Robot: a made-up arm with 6 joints. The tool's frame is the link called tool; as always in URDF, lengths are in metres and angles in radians. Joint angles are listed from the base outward.
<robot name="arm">
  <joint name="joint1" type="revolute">
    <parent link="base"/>
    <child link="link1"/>
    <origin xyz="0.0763 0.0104 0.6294" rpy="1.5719 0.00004 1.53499"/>
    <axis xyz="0 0 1"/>
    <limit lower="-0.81" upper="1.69"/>
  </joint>
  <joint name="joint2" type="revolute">
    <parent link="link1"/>
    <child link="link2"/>
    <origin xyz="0.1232 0.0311 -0.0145" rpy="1.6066 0 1.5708"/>
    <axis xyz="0 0 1"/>
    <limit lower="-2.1" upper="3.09"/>
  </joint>
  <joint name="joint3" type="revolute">
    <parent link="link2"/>
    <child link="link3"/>
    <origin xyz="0.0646 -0.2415 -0.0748" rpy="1.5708 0 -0.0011"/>
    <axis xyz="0 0 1"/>
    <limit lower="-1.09" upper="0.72"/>
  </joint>
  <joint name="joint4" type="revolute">
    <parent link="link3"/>
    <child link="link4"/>
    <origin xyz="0.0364 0.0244 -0.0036" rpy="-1.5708 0 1.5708"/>
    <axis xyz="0 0 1"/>
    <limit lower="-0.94" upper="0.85"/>
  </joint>
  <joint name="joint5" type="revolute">
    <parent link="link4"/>
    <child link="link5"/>
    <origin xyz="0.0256 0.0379 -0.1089" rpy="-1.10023 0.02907 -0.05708"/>
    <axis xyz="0 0 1"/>
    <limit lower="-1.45" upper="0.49"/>
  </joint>
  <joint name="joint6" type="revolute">
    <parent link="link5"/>
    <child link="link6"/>
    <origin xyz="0.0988 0.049 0.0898" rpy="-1.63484 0 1.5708"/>
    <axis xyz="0 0 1"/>
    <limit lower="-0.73" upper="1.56"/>
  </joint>
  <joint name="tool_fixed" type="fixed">
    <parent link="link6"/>
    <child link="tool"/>
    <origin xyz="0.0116 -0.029 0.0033" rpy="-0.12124 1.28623 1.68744"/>
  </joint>
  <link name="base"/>
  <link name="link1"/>
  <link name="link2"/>
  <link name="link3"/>
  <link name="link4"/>
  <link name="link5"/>
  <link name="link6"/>
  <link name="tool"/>
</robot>
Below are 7 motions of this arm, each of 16 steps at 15 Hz.
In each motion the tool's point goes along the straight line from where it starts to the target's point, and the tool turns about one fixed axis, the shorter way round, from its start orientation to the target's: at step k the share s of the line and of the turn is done. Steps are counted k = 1, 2, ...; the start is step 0. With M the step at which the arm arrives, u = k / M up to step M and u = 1 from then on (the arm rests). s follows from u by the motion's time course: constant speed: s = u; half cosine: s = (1 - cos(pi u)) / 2; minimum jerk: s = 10 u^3 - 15 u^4 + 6 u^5.
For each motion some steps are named. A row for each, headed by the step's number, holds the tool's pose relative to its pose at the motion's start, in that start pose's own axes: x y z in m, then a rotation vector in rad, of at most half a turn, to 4 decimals.
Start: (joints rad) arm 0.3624 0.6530 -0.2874 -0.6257 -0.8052 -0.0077
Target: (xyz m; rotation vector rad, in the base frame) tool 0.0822 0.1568 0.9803 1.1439 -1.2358 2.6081
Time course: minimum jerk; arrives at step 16
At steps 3, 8, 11, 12, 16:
3: -0.0033 0.0004 -0.0030 0.0360 -0.0331 -0.0115
8: -0.0336 0.0036 -0.0308 0.3691 -0.3396 -0.1179
11: -0.0551 0.0060 -0.0505 0.6053 -0.5570 -0.1934
12: -0.0603 0.0065 -0.0553 0.6617 -0.6089 -0.2114
16: -0.0672 0.0073 -0.0616 0.7381 -0.6792 -0.2359

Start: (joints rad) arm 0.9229 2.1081 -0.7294 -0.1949 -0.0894 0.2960
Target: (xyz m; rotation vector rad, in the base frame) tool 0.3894 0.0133 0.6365 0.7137 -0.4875 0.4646
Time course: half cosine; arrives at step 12
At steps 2, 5, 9, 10, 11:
2: -0.0031 -0.0036 0.0035 -0.0386 0.0008 -0.0096
5: -0.0170 -0.0198 0.0196 -0.2134 0.0047 -0.0530
9: -0.0392 -0.0456 0.0451 -0.4916 0.0108 -0.1221
10: -0.0429 -0.0499 0.0493 -0.5373 0.0118 -0.1335
11: -0.0452 -0.0525 0.0520 -0.5661 0.0124 -0.1406

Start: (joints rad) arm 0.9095 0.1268 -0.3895 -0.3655 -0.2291 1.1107
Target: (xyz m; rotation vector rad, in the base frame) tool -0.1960 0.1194 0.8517 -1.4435 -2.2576 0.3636
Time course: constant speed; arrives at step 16
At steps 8, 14, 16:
8: 0.0682 0.0508 0.1341 0.1498 -0.1656 0.2627
14: 0.1193 0.0889 0.2347 0.2622 -0.2898 0.4597
16: 0.1363 0.1017 0.2682 0.2996 -0.3312 0.5254

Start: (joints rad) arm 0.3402 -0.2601 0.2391 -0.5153 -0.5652 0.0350
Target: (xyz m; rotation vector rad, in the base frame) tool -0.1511 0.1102 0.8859 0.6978 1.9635 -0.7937
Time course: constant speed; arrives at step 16
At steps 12, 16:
12: -0.0872 -0.0120 0.0847 -0.9949 -0.3579 0.2877
16: -0.1162 -0.0160 0.1130 -1.3265 -0.4773 0.3836

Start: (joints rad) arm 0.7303 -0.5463 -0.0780 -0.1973 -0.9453 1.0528
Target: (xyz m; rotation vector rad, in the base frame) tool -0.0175 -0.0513 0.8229 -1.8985 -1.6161 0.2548
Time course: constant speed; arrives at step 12
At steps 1, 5, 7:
1: -0.0133 0.0115 0.0092 0.0522 0.0694 0.0036
5: -0.0663 0.0576 0.0461 0.2608 0.3471 0.0178
7: -0.0929 0.0806 0.0645 0.3651 0.4859 0.0249

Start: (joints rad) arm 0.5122 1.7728 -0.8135 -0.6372 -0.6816 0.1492
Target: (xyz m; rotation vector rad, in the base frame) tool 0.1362 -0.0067 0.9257 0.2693 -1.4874 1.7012
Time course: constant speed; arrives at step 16
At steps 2, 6, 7, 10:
2: 0.0073 0.0271 0.0164 0.0130 0.0288 0.1027
6: 0.0218 0.0812 0.0493 0.0389 0.0865 0.3080
7: 0.0254 0.0947 0.0576 0.0454 0.1010 0.3593
10: 0.0363 0.1353 0.0822 0.0649 0.1442 0.5133

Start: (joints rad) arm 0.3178 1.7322 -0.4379 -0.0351 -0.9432 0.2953
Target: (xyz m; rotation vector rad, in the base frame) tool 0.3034 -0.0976 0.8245 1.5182 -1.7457 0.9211
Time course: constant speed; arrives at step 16
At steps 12, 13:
12: -0.0721 0.0215 0.1625 -0.2619 -0.7872 -0.0964
13: -0.0781 0.0232 0.1761 -0.2837 -0.8529 -0.1045

